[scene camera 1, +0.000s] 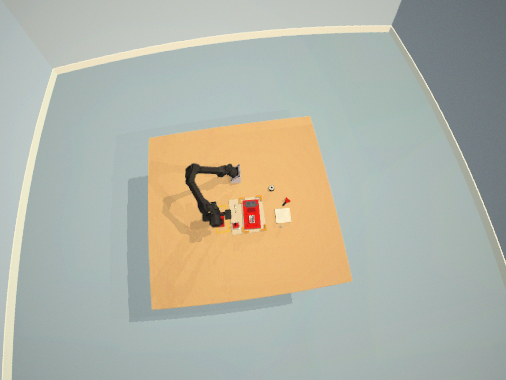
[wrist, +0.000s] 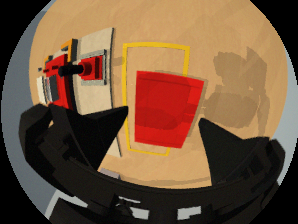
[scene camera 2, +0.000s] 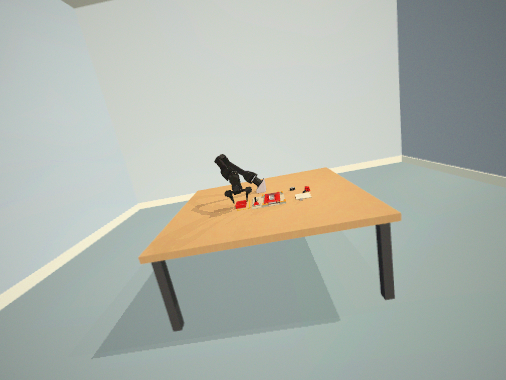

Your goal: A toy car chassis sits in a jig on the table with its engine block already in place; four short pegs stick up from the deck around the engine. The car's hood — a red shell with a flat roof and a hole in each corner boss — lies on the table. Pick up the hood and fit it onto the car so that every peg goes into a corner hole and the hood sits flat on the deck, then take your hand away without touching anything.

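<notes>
My gripper [wrist: 164, 115]: open, holding nothing. Red hood [wrist: 164, 105]: present.
</notes>
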